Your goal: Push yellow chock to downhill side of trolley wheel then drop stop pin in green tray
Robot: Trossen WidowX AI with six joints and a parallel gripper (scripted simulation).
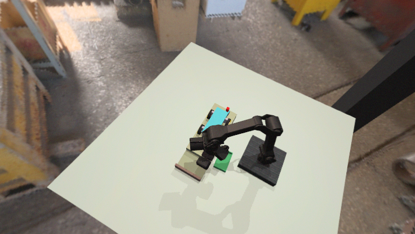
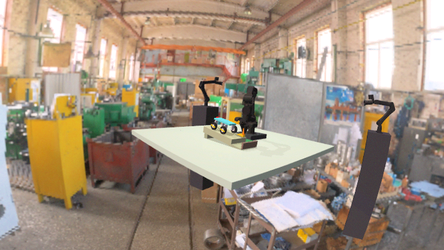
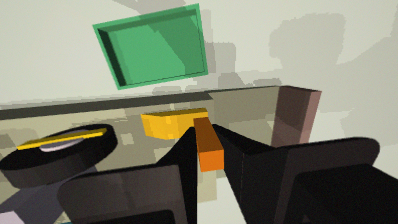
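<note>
Right now my gripper tip is 20 mm past the stop pin, 280 mm to the left of it and 50 mm below it. From my gripper tip the other things lie so: yellow chock 20 mm to the right; green tray 80 mm behind, 40 mm to the right, 90 mm below; brown bar 80 mm ahead, 100 mm to the left, 60 mm below.
</note>
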